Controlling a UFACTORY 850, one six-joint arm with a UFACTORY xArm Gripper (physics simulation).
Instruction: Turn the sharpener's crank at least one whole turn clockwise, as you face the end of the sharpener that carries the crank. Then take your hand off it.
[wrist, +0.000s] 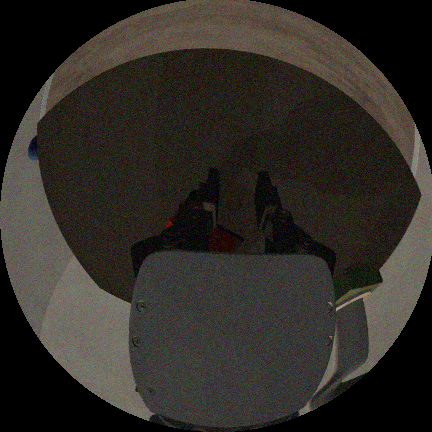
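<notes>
My gripper (237, 182) is open, its two black fingers standing apart over the dark table top, and I see no object held between the fingertips. A dark red shape (222, 240) with a black edge shows between the bases of the fingers, partly hidden by the grey housing of my hand. It may be part of the sharpener, but I cannot tell for sure. A small bright red spot (170, 223) shows just left of the left finger. The crank cannot be made out in this dim view.
The dark table top (125, 125) has a curved-looking far edge, with brown floor beyond. A dark green block-like thing (357, 282) with a pale lower edge is at the lower right, beside my hand's housing. A blue rounded thing (33, 148) shows past the left table edge.
</notes>
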